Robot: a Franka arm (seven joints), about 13 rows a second.
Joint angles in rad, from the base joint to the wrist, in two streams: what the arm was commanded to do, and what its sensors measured. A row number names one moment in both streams.
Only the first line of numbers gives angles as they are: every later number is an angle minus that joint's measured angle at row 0.
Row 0, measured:
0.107 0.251 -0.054 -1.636 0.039 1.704 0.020
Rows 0 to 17, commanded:
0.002 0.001 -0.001 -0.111 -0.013 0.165 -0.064
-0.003 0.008 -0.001 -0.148 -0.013 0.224 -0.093
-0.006 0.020 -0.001 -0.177 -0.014 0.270 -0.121
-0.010 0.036 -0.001 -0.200 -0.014 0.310 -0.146
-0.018 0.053 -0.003 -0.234 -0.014 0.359 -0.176
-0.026 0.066 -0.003 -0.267 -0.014 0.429 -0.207
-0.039 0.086 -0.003 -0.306 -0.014 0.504 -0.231
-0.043 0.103 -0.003 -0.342 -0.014 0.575 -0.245
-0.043 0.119 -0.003 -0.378 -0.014 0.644 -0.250
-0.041 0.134 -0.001 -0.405 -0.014 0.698 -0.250
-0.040 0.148 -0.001 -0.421 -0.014 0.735 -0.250
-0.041 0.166 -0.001 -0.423 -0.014 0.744 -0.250
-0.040 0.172 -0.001 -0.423 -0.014 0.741 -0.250
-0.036 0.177 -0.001 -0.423 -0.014 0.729 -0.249
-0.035 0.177 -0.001 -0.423 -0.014 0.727 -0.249
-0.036 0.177 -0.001 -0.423 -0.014 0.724 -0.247
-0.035 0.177 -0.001 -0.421 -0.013 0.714 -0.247
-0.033 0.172 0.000 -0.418 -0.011 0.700 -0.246
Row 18, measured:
-0.031 0.186 -0.007 -0.418 0.000 0.723 -0.245
